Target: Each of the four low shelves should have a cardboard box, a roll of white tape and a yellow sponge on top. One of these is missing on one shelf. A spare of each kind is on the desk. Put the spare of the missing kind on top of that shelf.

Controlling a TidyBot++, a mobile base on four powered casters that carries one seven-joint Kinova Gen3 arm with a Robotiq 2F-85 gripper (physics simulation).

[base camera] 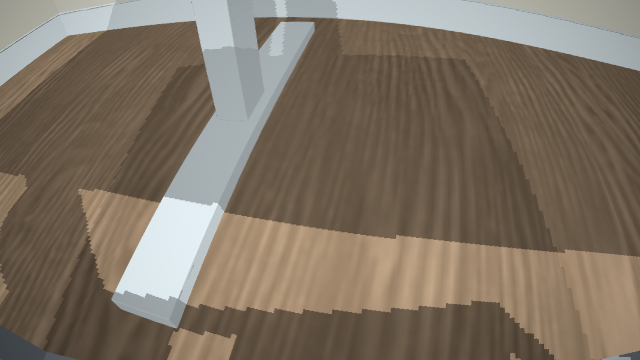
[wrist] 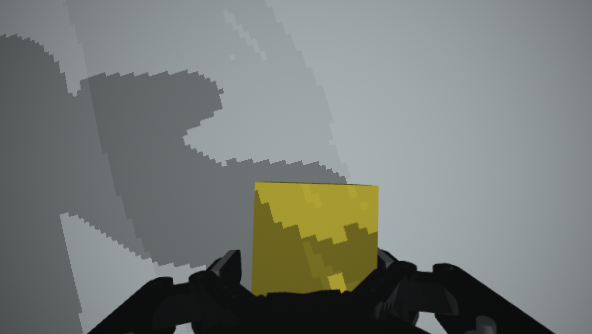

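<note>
A yellow sponge lies on the light grey desk top in the wrist view, low and a little right of centre, partly in shadow. My gripper is open above it, with the sponge between the two fingers. A narrow gap shows beside the left finger; the sponge's right edge lies close against the right finger in the view. The sponge's near end is hidden behind the gripper's body. The box, the tape and the low shelves do not show.
In the base camera view, a pale upright leg stands on a long pale foot bar on the wooden floor, left of centre. A pale skirting board and wall run along the back. Shadows cross the desk top and floor.
</note>
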